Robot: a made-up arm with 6 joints.
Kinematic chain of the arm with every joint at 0, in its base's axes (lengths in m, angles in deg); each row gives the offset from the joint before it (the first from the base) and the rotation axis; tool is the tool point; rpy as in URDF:
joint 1: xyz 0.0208 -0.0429 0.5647 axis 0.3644 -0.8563 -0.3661
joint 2: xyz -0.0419 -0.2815 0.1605 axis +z
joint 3: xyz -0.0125 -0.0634 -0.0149 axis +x
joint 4: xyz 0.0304 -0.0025 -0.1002 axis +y
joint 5: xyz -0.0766 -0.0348 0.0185 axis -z
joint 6: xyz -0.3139 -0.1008 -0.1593 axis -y
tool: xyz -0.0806 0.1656 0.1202 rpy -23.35 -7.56 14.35
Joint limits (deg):
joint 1: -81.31..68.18
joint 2: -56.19..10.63
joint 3: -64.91..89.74
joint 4: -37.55..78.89
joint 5: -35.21..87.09
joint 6: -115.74..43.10
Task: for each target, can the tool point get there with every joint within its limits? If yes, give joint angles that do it. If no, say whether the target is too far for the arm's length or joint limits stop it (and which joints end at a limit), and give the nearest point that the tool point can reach.
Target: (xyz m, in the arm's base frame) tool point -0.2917 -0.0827 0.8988
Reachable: yes | joints -21.58 -23.89 -14.73 32.37 13.15 27.89
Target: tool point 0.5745 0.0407 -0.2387
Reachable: no: joint limits stop it (at a limit: joint 1, joint 4, joint 5, joint 6) | nearest point 0.1686 -0.0329 -0.0152 | short by 0.469 m
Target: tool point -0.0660 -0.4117 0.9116
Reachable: yes | joints -21.32 -1.91 45.49 51.83 2.19 -77.78
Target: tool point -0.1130 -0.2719 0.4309
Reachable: yes | joints 6.37 -13.52 -49.79 -1.61 68.63 -46.36
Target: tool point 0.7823 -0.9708 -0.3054
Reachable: no: too far | nearest point 0.1303 -0.4027 -0.0380 | short by 0.905 m
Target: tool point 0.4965 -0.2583 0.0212
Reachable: no: joint limits stop it (at a limit: joint 1, joint 2, joint 4, joint 6) | nearest point 0.2363 -0.2624 0.1148 | short by 0.277 m
